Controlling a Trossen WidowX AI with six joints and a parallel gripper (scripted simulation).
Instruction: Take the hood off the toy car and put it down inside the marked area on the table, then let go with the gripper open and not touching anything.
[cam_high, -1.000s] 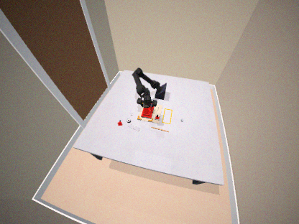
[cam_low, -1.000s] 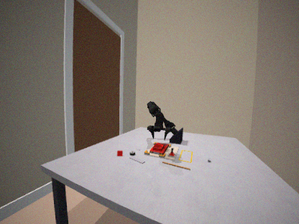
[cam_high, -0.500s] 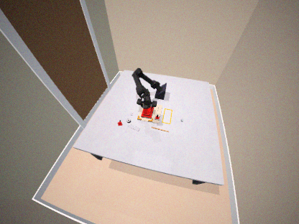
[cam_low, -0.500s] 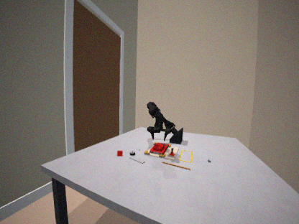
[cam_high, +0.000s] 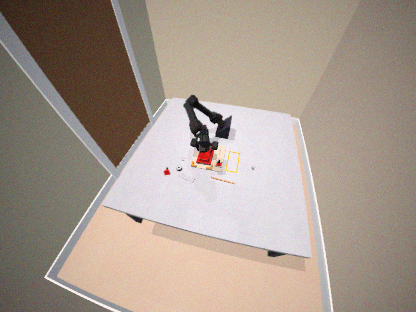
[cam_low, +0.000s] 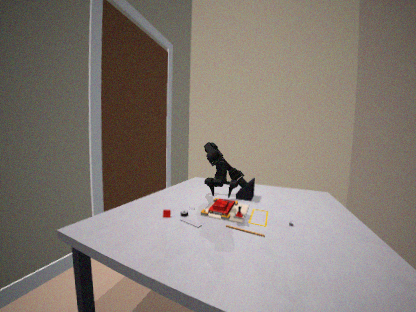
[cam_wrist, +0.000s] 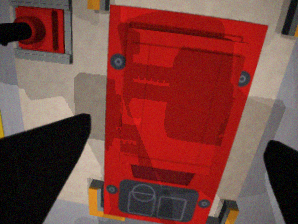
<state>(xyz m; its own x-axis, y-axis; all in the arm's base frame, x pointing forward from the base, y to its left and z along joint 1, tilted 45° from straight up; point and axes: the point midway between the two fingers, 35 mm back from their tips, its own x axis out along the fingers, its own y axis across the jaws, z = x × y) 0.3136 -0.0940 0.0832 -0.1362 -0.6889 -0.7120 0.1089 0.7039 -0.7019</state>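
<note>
Right now my gripper tip is 50 mm above the red hood. Round my gripper tip: thin wooden stick: 180 mm ahead, 140 mm to the left, 80 mm below; then dark round part: 180 mm to the right, 110 mm ahead, 80 mm below.
</note>
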